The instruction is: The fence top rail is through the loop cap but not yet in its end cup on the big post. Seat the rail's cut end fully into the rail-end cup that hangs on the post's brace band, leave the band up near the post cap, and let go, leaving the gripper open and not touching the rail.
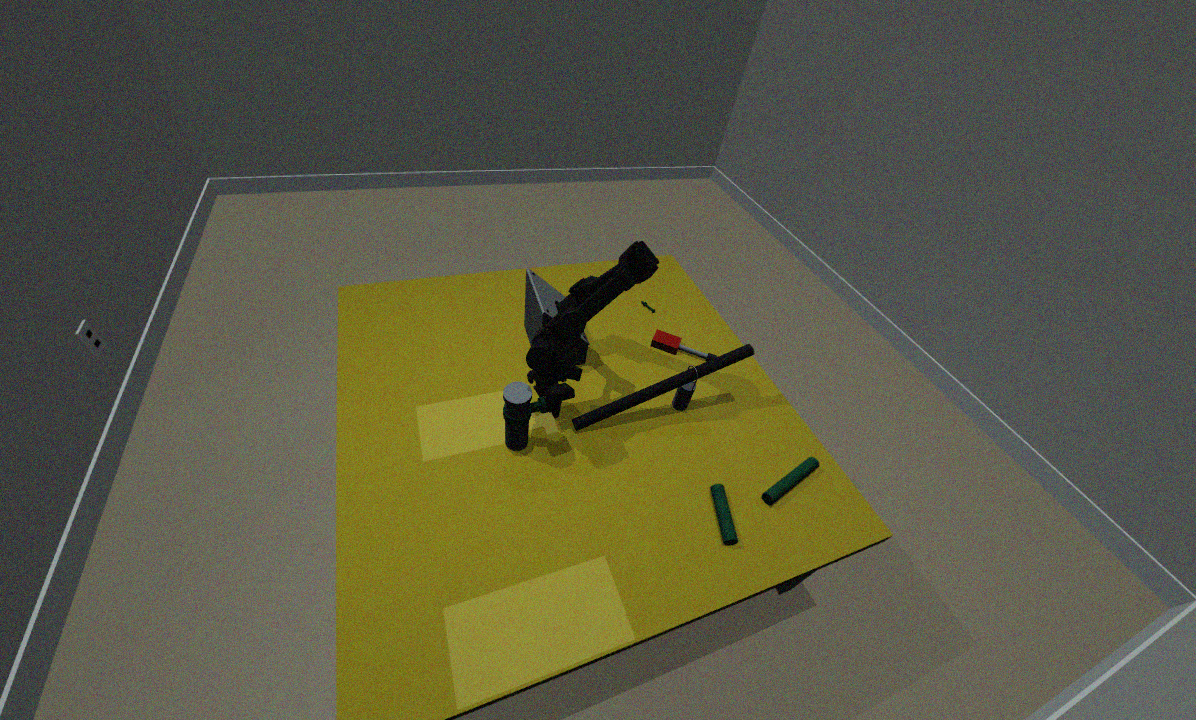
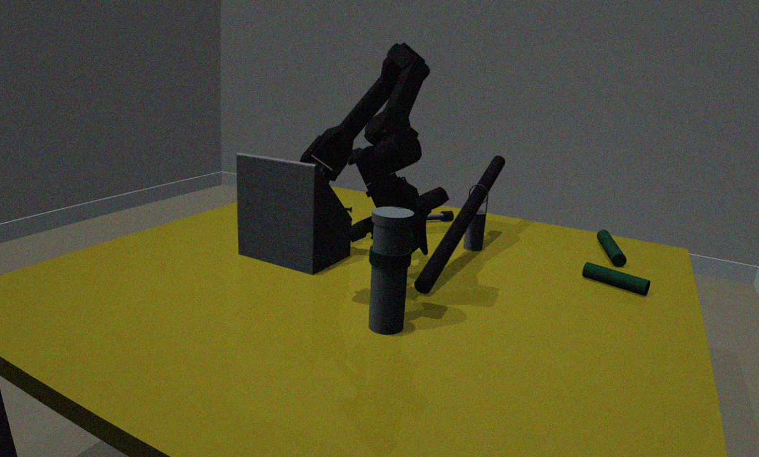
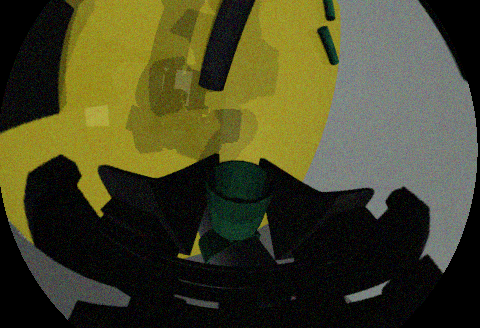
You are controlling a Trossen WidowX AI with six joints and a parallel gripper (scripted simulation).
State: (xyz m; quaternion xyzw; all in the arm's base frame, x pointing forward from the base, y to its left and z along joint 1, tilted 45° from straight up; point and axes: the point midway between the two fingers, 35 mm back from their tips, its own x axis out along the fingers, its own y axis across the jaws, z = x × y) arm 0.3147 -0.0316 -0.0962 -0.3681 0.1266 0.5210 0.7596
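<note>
Now: the green rail-end cup 1 cm behind my gripper tip, 3 cm to the right of it and 3 cm above it. Round my gripper tip: red-handled tool: 27 cm behind, 52 cm to the left, 9 cm below; short post: 6 cm behind, 41 cm to the left, 1 cm above.
</note>
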